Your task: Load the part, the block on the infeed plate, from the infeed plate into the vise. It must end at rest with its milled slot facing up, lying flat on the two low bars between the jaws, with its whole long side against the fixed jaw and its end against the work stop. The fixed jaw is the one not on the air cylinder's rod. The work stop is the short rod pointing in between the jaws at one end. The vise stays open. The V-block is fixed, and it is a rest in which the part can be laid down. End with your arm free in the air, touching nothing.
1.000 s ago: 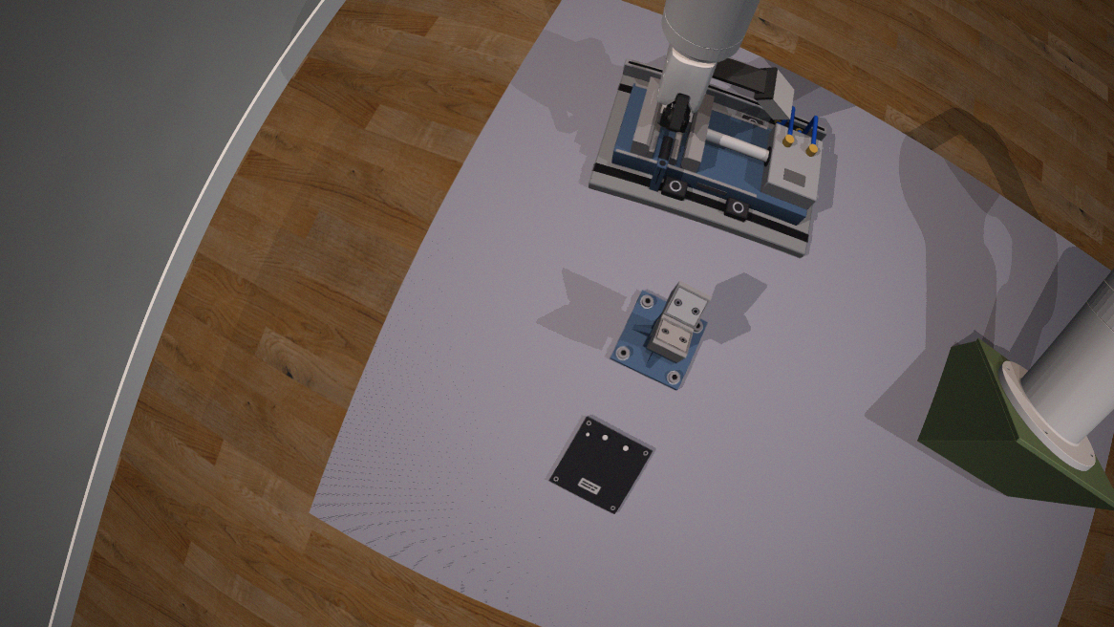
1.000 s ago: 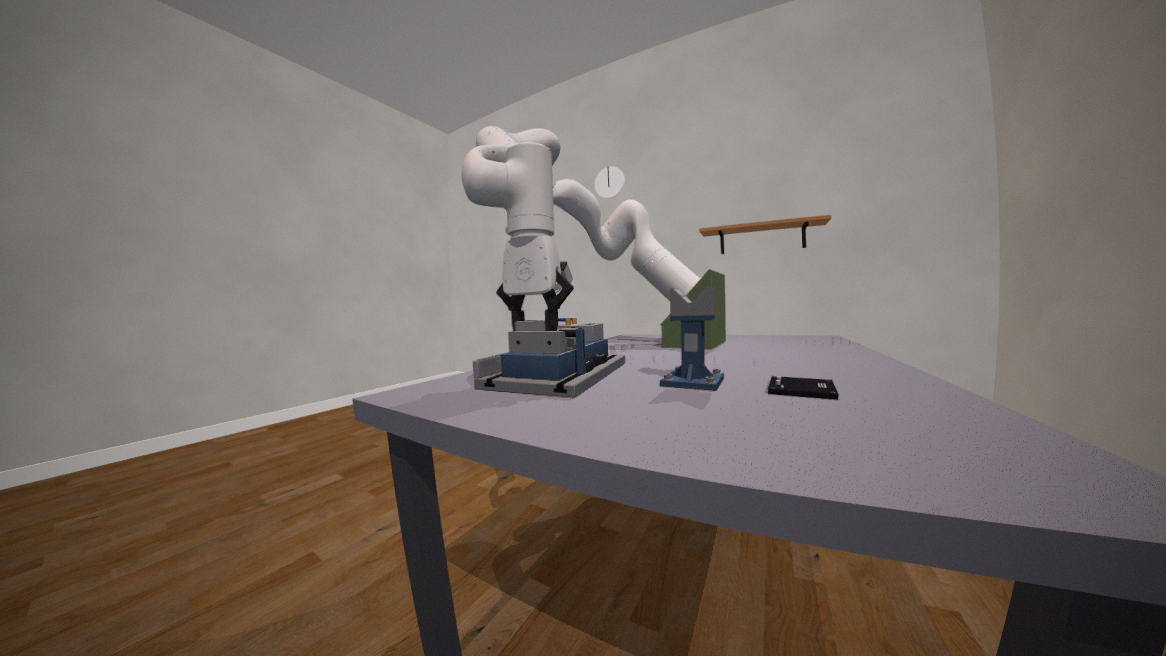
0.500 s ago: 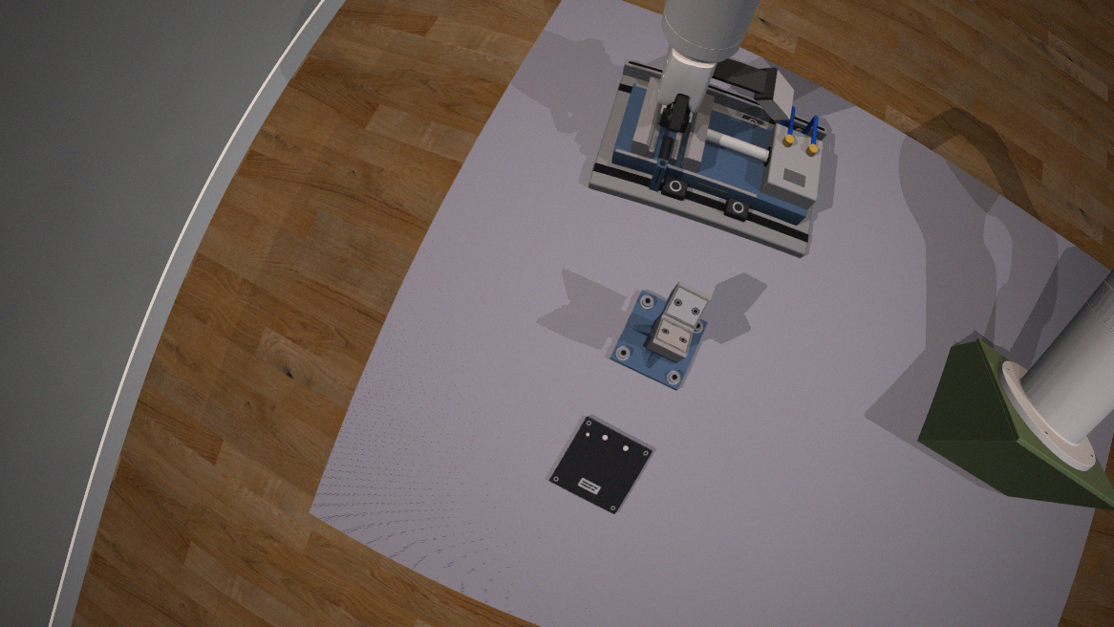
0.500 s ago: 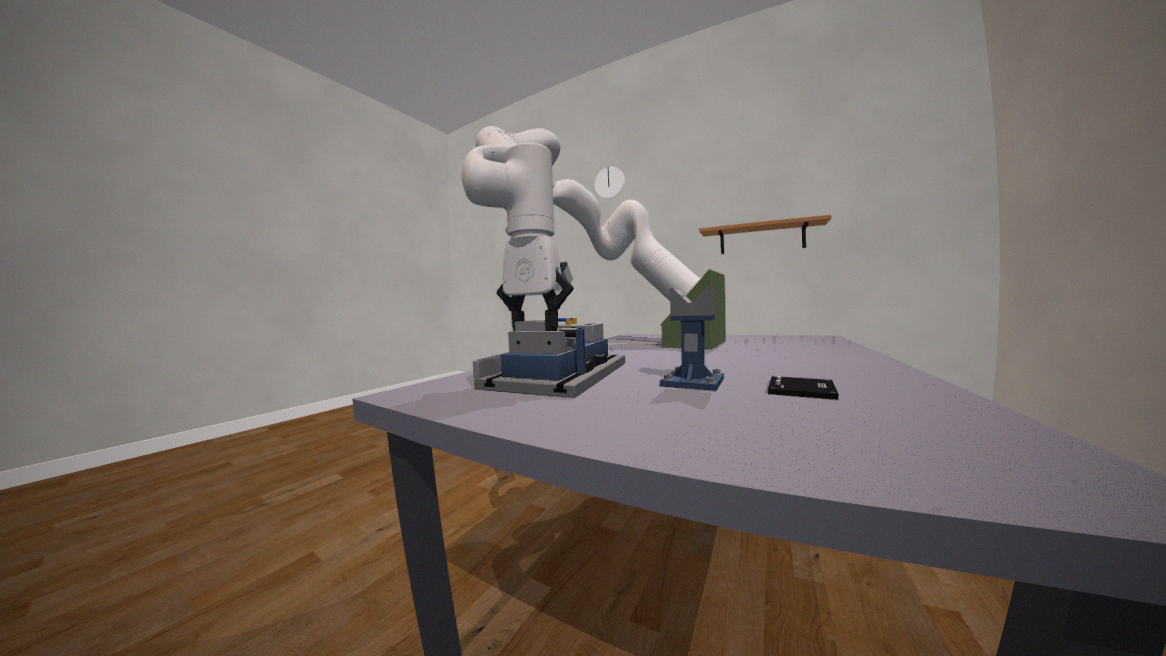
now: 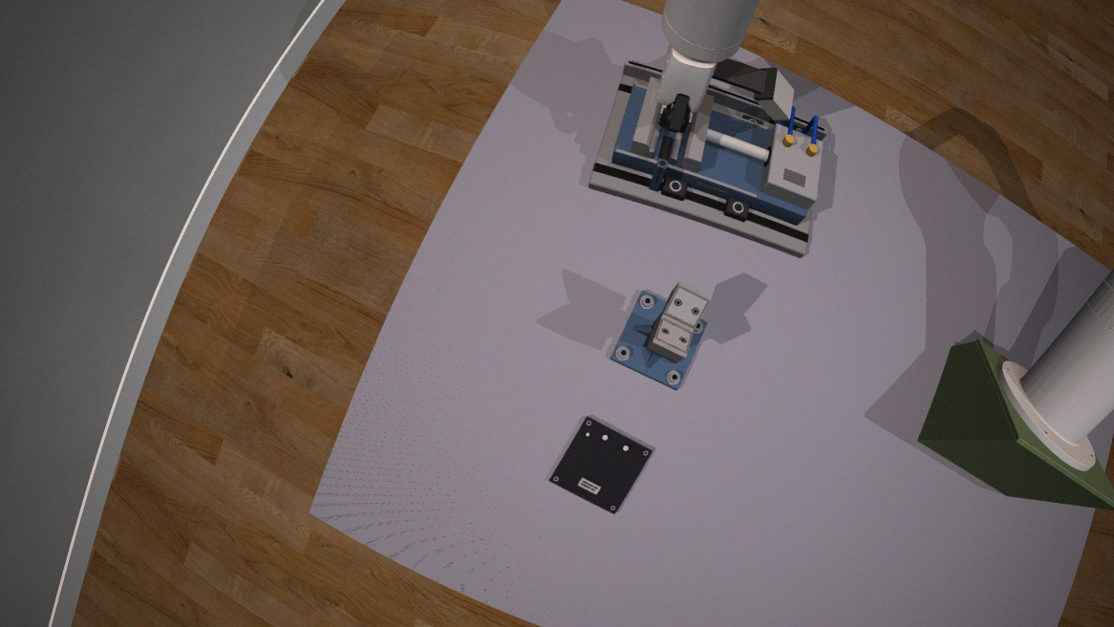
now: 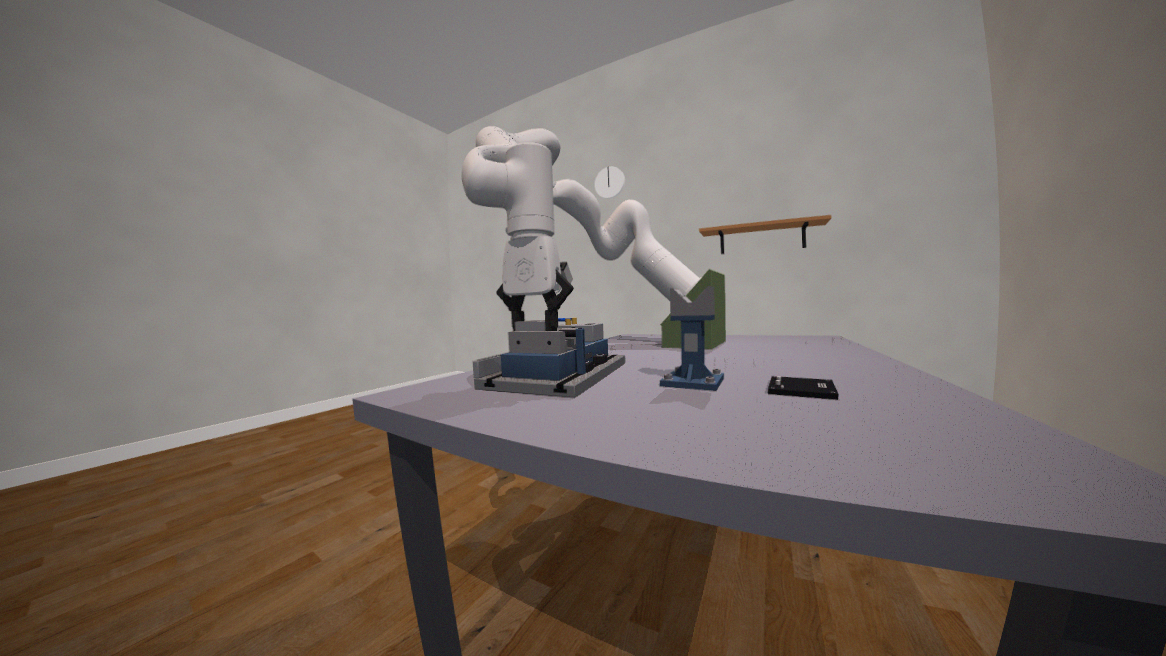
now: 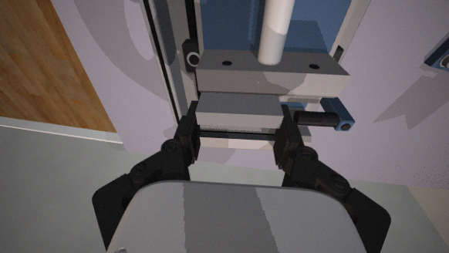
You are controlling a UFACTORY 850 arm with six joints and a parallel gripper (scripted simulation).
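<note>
The part lies right at my hand. Round my hand: moving jaw: 30 mm behind, 20 mm to the left, 30 mm below; then work stop: 70 mm to the left, 20 mm below; then fixed jaw: 30 mm ahead, 20 mm to the left, 30 mm below.
</note>
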